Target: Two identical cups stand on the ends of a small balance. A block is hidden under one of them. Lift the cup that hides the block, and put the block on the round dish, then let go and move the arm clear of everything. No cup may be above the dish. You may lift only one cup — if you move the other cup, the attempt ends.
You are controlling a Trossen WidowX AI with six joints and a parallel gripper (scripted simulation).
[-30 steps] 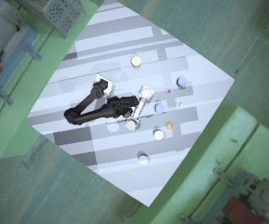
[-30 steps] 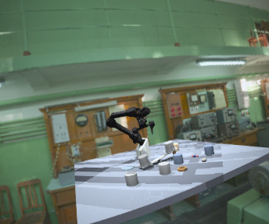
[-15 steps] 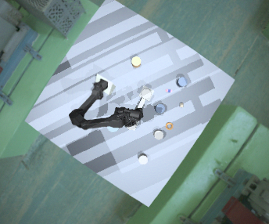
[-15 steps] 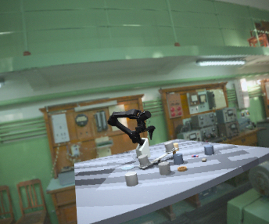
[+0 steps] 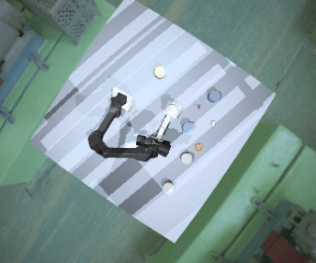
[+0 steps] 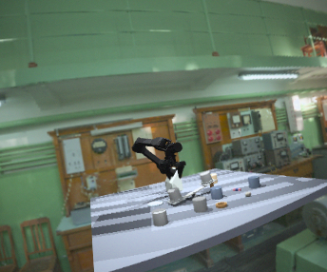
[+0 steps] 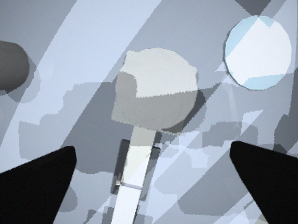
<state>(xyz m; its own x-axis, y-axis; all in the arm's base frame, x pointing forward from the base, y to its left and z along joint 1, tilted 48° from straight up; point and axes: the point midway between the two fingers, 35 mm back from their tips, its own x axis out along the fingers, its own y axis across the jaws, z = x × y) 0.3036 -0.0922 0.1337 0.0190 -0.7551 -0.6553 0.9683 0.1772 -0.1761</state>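
The pale green block lies 11 cm below my gripper tip, 2 cm to the right of it and 1 cm ahead of it. Also, from my gripper tip: white cup (25 cm to the left, 4 cm below); round pale-blue dish (15 cm below, 12 cm behind, 11 cm to the right); red-blue piece (35 cm to the left, 16 cm ahead, 14 cm below).
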